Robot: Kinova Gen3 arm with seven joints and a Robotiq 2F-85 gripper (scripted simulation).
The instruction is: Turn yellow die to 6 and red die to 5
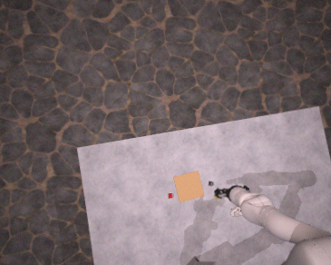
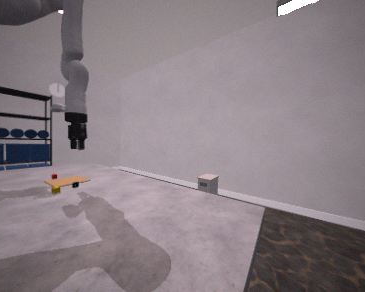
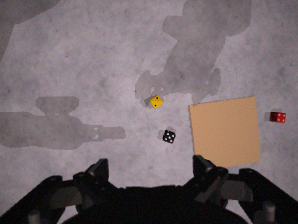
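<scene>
Now: the black die 10 mm ahead of my hand, 40 mm to the left of it and 160 mm below it. Also, from my hand: tan mat (20 mm ahead, 150 mm to the left, 170 mm below); yellow die (60 mm behind, 20 mm to the left, 160 mm below); red die (260 mm to the left, 160 mm below).
</scene>
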